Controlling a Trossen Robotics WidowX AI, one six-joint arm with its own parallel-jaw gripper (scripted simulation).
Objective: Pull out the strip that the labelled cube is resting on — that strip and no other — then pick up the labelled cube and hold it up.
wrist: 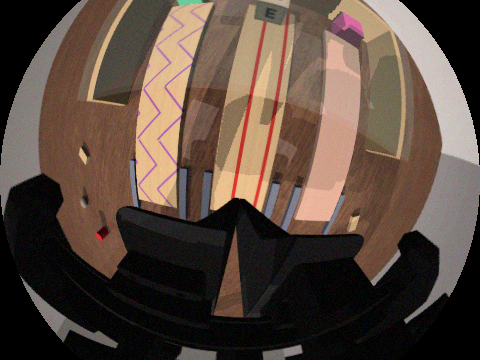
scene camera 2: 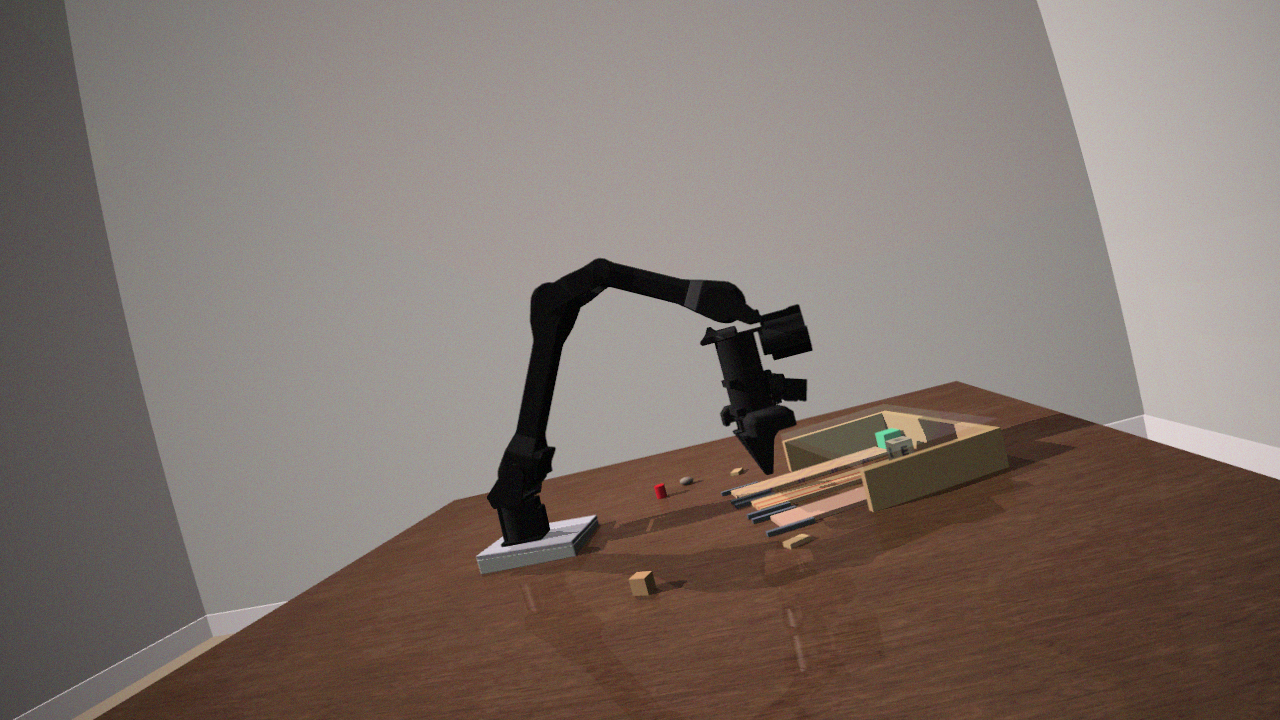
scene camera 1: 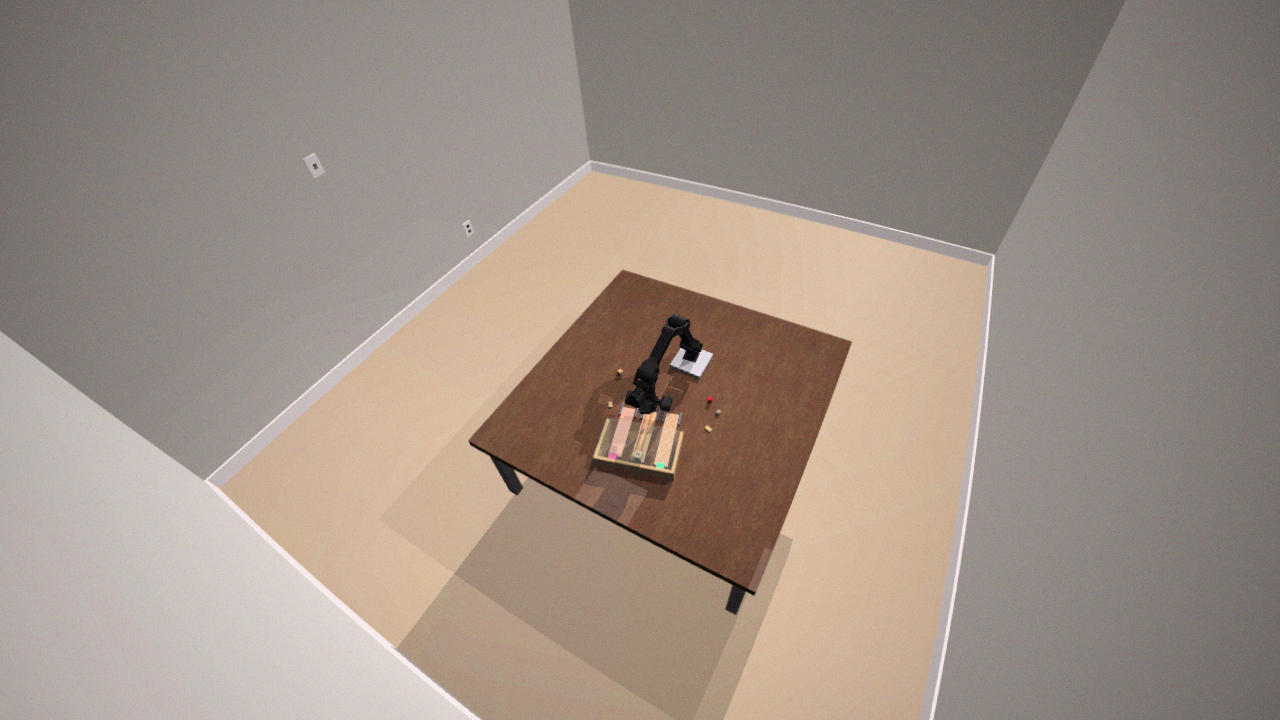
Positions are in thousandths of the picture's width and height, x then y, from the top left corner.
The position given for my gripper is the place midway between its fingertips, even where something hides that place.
My gripper (scene camera 2: 601, 659) is shut and holds nothing.
My gripper shows as well in the wrist view (wrist: 497, 565).
